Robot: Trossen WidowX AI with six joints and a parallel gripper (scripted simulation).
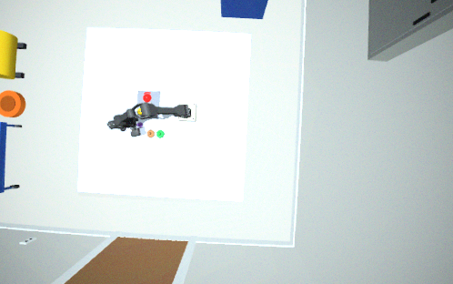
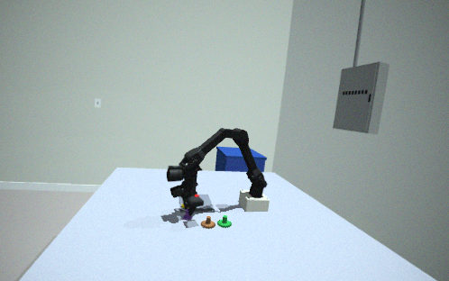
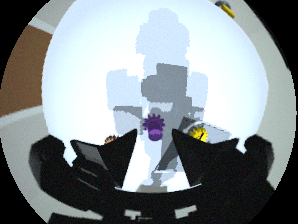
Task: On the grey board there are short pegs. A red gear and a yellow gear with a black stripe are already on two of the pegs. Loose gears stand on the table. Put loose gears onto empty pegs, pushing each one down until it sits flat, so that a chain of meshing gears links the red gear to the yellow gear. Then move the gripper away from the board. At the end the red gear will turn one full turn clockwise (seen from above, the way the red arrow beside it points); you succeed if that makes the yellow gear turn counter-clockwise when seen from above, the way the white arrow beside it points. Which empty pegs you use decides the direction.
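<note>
Now: gripper tip 50 mm past the red gear, 210 mm to the left of it and 10 mm above it. From my gripper tip the other things lie so: purple gear 10 mm below; yellow gear 10 mm behind, 100 mm to the right, 10 mm below; brown gear 80 mm behind, 70 mm to the left, 10 mm below.
</note>
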